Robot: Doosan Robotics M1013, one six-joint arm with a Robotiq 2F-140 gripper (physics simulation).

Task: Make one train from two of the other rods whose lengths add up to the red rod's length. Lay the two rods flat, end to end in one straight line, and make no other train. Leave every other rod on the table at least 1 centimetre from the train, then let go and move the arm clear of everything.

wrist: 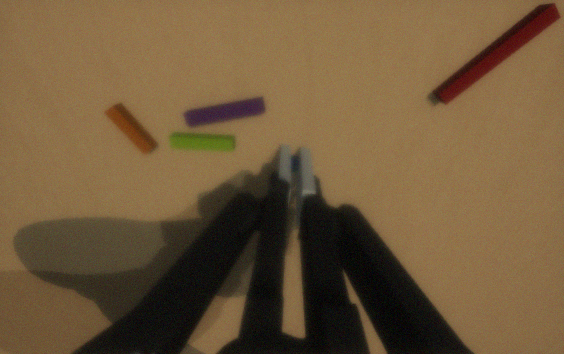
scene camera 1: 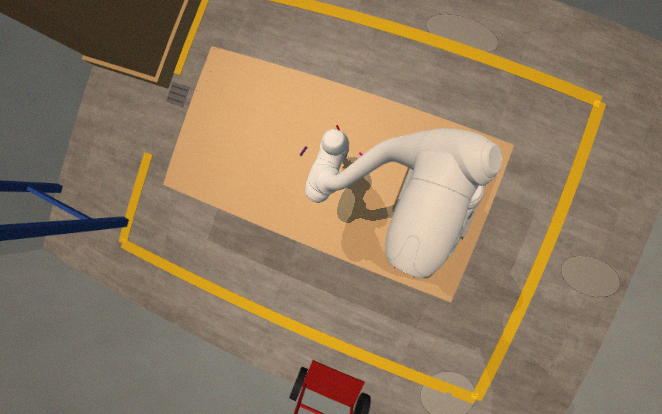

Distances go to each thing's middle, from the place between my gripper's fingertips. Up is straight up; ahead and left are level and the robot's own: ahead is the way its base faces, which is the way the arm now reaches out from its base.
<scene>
Right now my hand is 5 cm short of the orange rod (wrist: 118, 114) and 12 cm to the right of it.
</scene>
